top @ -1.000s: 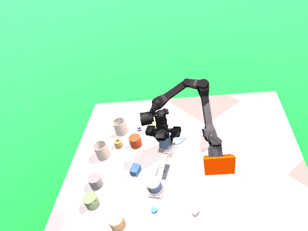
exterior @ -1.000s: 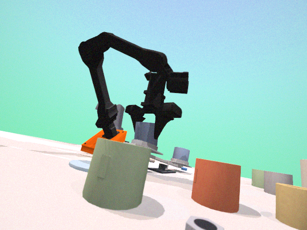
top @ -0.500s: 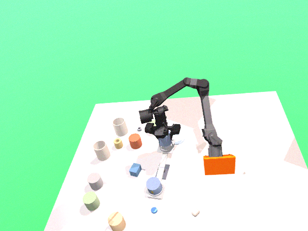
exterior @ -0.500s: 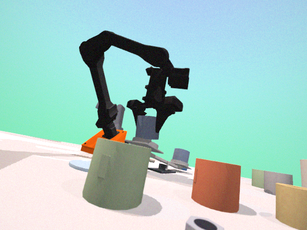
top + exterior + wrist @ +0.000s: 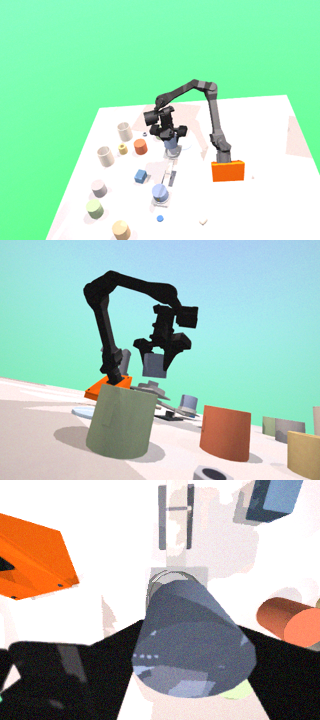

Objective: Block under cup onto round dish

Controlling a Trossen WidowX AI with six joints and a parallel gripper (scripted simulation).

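My gripper tip is 5 cm above the grey block and 1 cm to the right of it. From my gripper tip the other things lie so: orange cylinder 19 cm ahead, 10 cm below, 7 cm to the right; pale blue round dish 13 cm below, 12 cm to the right, 4 cm behind; balance 13 cm to the left, 10 cm below, 1 cm ahead.
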